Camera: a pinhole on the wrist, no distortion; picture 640 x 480 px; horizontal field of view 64.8 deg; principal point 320.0 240.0 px. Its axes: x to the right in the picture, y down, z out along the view. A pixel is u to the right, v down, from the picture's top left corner.
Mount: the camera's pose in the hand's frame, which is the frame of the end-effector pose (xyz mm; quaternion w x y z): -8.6 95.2 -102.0 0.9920 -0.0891 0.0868 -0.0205
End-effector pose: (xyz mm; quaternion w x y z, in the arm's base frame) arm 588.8 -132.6 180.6 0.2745 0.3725 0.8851 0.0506
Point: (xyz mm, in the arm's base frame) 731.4 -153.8 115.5
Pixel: 92 42
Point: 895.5 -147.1 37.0
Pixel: 72 202
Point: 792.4 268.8 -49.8
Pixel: 542 461
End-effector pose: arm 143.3 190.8 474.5 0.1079 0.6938 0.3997 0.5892
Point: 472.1 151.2 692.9
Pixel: 412 440
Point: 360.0 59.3 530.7
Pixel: 136 389
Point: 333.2 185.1 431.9
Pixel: 178 72
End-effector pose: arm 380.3 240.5 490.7 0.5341 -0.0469 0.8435 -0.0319
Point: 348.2 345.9 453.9
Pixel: 462 238
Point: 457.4 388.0 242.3
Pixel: 527 283
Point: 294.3 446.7 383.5
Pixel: outside the picture
